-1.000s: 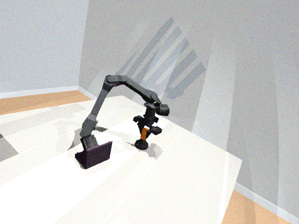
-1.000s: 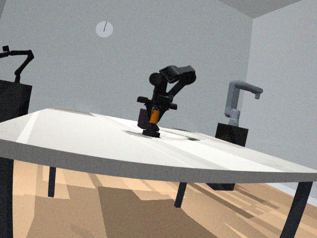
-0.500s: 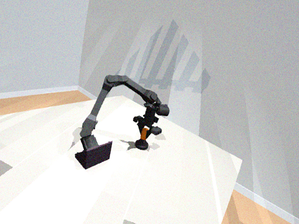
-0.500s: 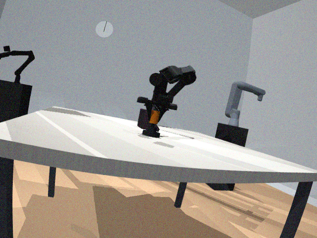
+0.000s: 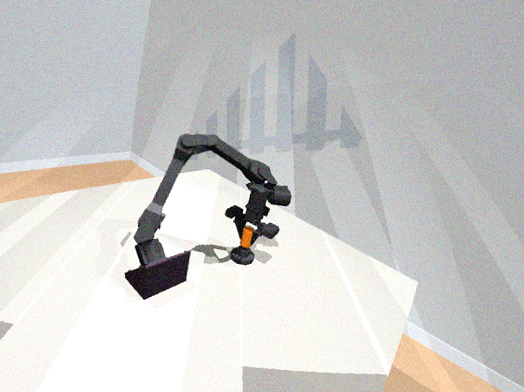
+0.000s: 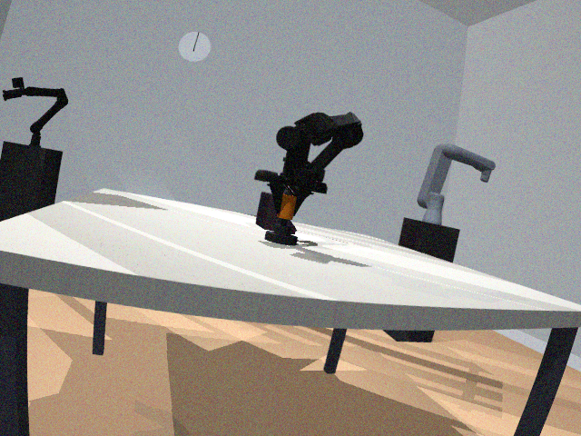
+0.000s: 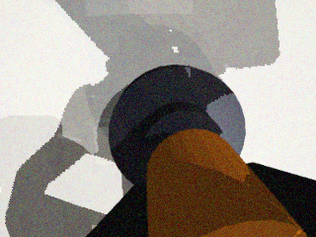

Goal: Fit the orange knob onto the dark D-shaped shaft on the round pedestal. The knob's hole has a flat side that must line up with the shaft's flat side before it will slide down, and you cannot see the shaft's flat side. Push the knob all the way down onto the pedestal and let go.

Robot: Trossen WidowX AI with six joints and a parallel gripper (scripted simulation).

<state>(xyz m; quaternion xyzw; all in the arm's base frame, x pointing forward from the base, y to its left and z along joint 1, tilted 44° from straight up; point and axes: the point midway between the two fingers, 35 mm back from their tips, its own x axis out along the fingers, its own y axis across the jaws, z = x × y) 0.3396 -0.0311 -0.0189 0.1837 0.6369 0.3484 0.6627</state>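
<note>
My gripper tip is now 20 mm below the orange knob. Round my gripper tip: round dark pedestal 40 mm below.
</note>
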